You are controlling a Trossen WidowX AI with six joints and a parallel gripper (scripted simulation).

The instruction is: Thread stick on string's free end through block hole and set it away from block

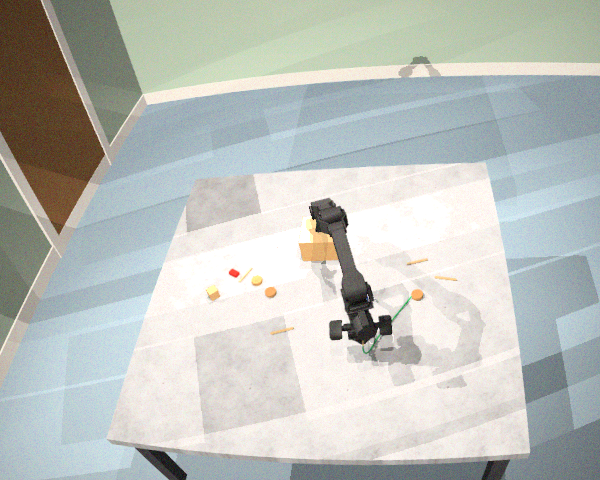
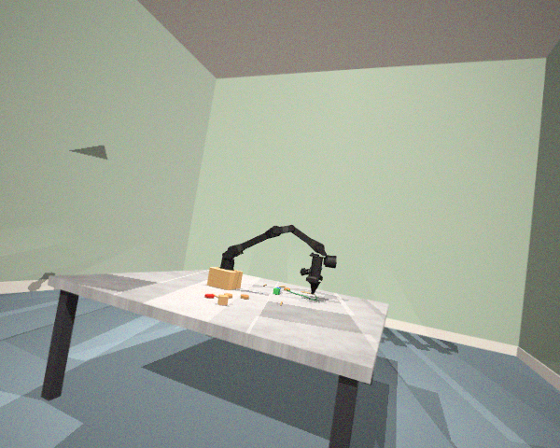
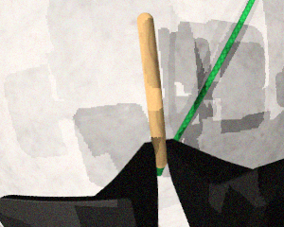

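Right now my gripper tip is 19 cm past the green cube, 4 cm to the left of it and 2 cm above it. Also, from my gripper tip: blue cylinder (20 cm behind, 2 cm below, 1 cm to the right); then round wooden button (21 cm behind, 17 cm to the left, 3 cm below); then thin wooden stick (1 cm behind).
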